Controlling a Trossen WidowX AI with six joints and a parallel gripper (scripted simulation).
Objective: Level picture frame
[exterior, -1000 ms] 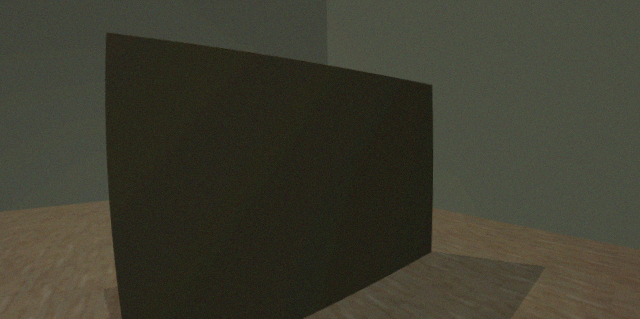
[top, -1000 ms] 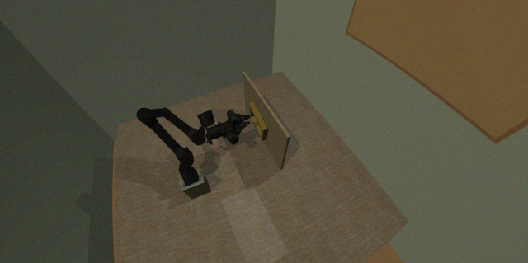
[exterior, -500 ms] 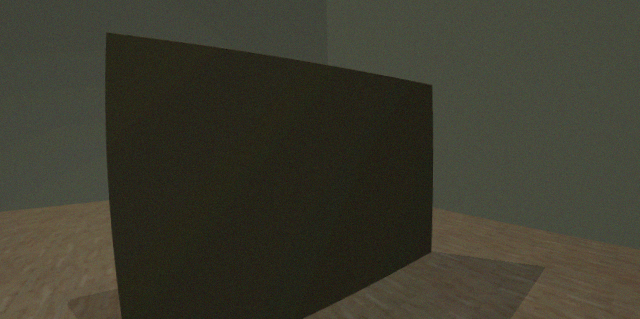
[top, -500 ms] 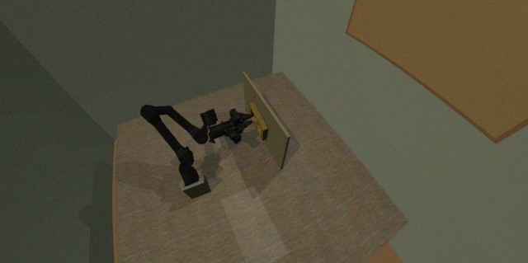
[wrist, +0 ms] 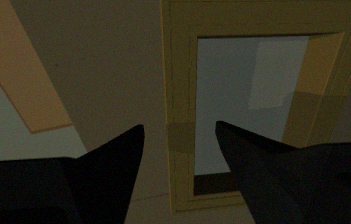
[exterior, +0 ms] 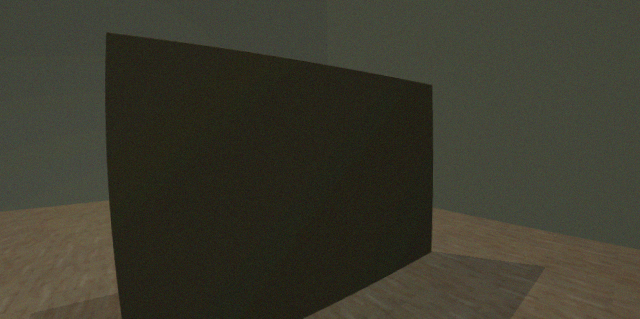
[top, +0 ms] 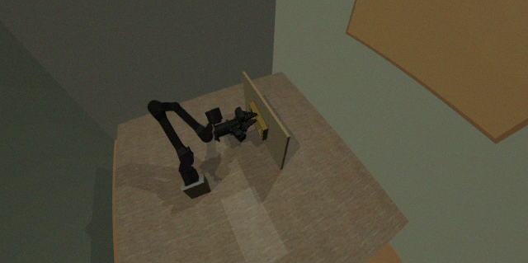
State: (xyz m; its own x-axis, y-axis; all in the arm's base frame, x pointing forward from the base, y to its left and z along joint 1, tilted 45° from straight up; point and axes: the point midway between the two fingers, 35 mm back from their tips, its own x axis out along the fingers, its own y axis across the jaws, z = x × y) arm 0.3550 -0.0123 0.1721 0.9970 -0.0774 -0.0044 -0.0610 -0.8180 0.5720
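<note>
The yellow picture frame lies 2 cm ahead of my gripper tip, 1 cm to the left of it and 5 cm below it. Round my gripper tip: wall board: 3 cm ahead, 2 cm to the left, 6 cm below.
</note>
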